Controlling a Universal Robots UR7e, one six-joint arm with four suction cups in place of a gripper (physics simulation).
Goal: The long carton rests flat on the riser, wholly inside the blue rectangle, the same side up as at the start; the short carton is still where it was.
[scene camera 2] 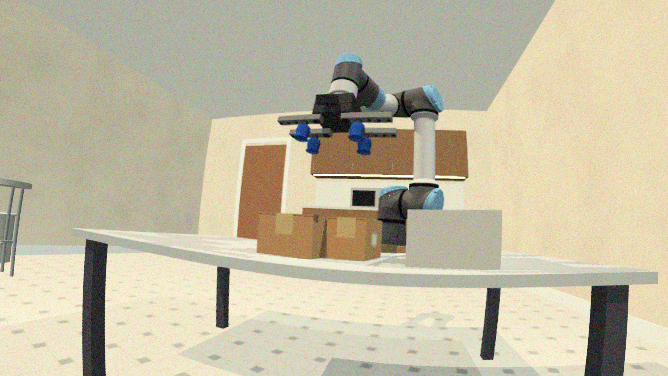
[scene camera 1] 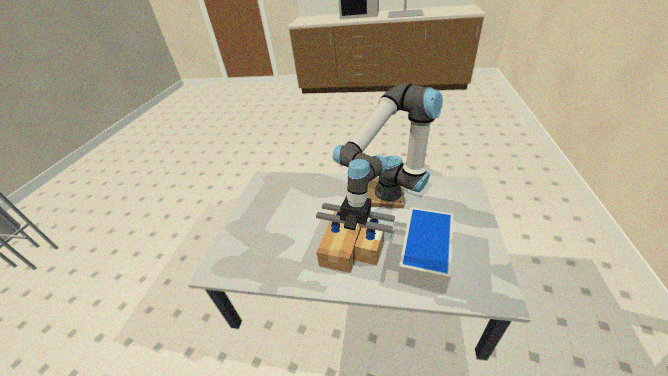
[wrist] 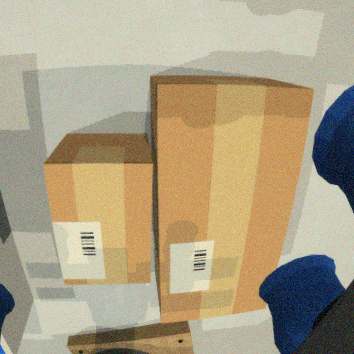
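Pixels of known places: end effector, tool point: (scene camera 2: 332,145) (wrist: 125,237); arm's base, origin of the base link: (scene camera 2: 389,244) (scene camera 1: 387,192).
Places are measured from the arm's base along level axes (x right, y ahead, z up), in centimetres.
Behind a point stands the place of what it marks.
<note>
The long carton (scene camera 1: 332,246) {x 17.7, y 50.5, z 7.8 cm} (scene camera 2: 286,240) {x 15.3, y 55.4, z 1.2 cm} (wrist: 185,175) {x 11.1, y 46.7, z 7.7 cm} stands flat on the table, label and tape strip facing up in the wrist view. The short carton (scene camera 1: 369,251) {x 1.1, y 48.7, z 6.5 cm} (scene camera 2: 350,246) {x 1.4, y 48.6, z 0.7 cm} (wrist: 100,195) {x 2.8, y 45.2, z 7.8 cm} stands close beside it, on the riser's side, also label up. The grey riser (scene camera 1: 424,278) {x -23.3, y 55.9, z 4.6 cm} (scene camera 2: 454,241) {x -22.9, y 56.0, z 2.9 cm} stands right of both in the scene views; its top bears the blue rectangle (scene camera 1: 427,240) {x -23.1, y 39.5, z 9.4 cm}, with no carton on it. My gripper (scene camera 1: 354,225) {x 6.0, y 52.7, z 24.9 cm} (scene camera 2: 334,139) {x 6.0, y 52.7, z 24.9 cm} is open: its four blue cups hang well above the cartons, touching neither and holding nothing.
The table (scene camera 1: 235,250) {x 69.3, y 55.8, z -2.6 cm} (scene camera 2: 350,274) {x -4.7, y 68.1, z -3.3 cm} carries the cartons, the riser and my arm's base. The wooden base plate (scene camera 1: 395,203) {x -5.4, y 8.1, z -0.2 cm} (wrist: 165,335) {x 9.2, y 10.8, z 0.6 cm} is behind the cartons in scene camera 1. A metal stool (scene camera 1: 22,231) (scene camera 2: 15,185) stands at far left, off the table.
</note>
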